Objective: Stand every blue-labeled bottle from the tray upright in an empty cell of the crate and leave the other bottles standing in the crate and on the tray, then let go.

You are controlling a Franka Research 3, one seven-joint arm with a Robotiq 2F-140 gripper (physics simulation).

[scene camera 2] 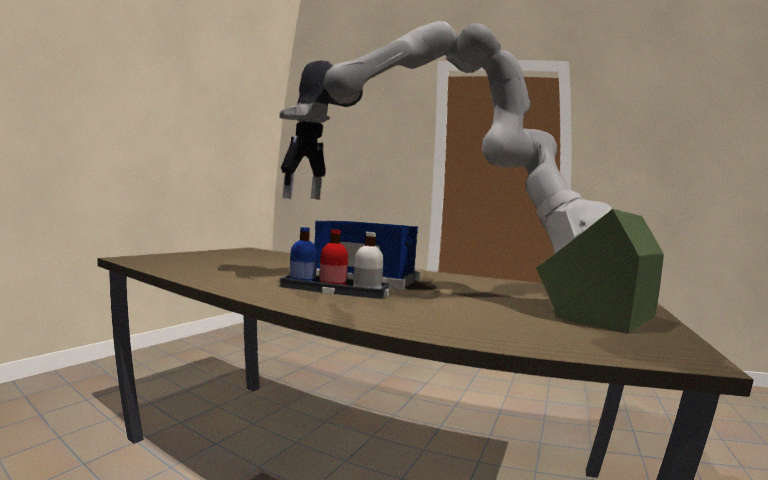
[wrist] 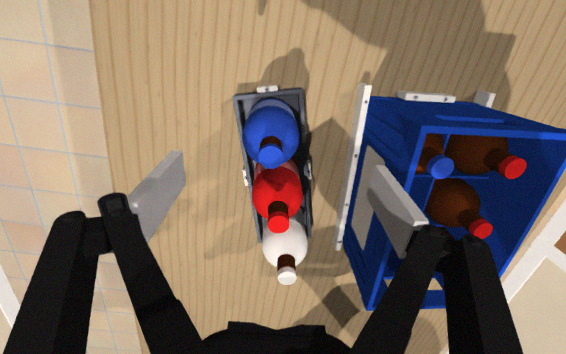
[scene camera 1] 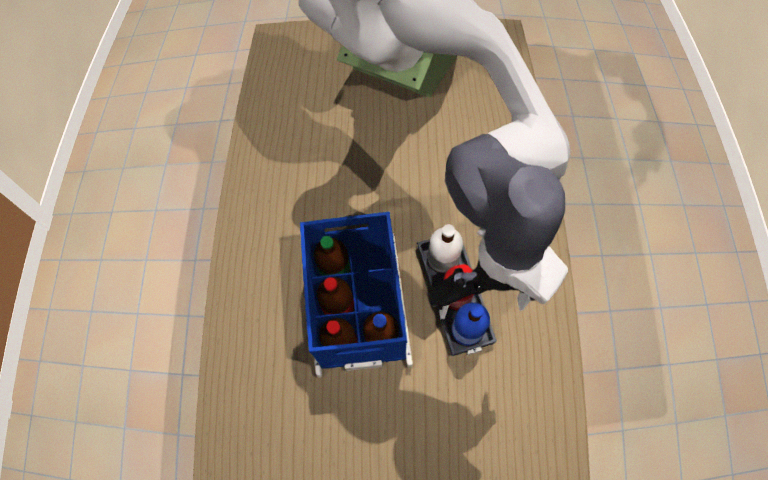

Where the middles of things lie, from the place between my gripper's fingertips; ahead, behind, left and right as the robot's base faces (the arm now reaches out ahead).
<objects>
My hand is 15 cm above the red bottle (scene camera 2: 334, 257), 10 cm past it and 1 cm to the right of it. Round my hand: green-capped bottle (scene camera 1: 331, 257) 24 cm to the right, 24 cm behind, 15 cm below; white bottle (scene camera 1: 445, 246) 20 cm behind, 15 cm below, 1 cm to the left.
</objects>
